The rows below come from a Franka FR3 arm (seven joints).
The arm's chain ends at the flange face. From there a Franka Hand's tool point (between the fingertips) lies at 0.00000 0.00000 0.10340 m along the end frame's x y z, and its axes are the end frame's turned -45 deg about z.
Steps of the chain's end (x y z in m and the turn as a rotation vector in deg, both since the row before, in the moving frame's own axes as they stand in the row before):
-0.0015, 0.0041, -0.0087, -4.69, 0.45, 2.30
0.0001, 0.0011, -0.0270, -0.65, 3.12, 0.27
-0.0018, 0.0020, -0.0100, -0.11, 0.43, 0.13
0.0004, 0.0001, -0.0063, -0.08, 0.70, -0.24
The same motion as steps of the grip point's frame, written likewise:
-0.0095, 0.0083, -0.0090, -3.63, -3.00, 2.30
0.0024, 0.0057, -0.0272, -2.67, 1.75, 0.27
-0.0023, 0.0008, -0.0100, -0.38, 0.23, 0.13
0.0010, 0.0013, -0.0063, -0.55, 0.44, -0.24

